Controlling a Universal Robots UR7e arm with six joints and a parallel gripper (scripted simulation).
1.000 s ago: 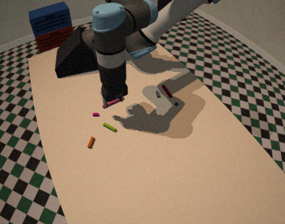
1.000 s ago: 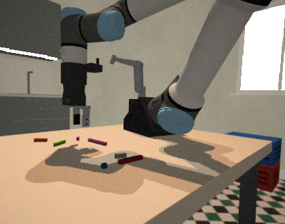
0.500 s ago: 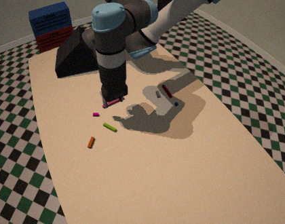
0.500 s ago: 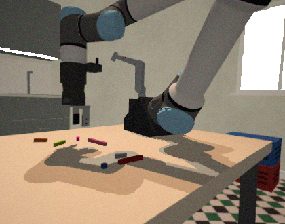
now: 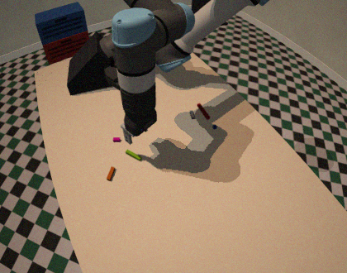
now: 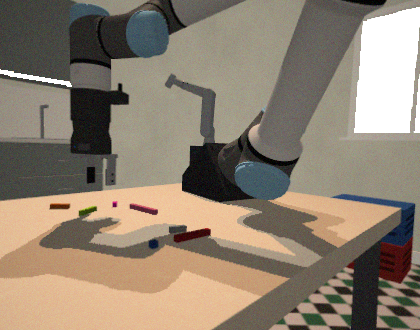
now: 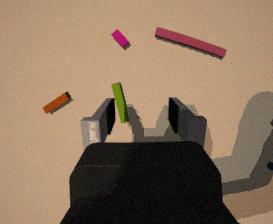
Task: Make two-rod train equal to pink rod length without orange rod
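Now: hand 8 cm above the magenta rod, 6 cm past it and 4 cm to the left of it. The rest, counted from my hand: lime rod 8 cm below, 2 cm to the right, 1 cm ahead; pink rod 8 cm below, 8 cm behind, 4 cm to the left; orange rod 11 cm to the right, 8 cm below, 4 cm ahead.
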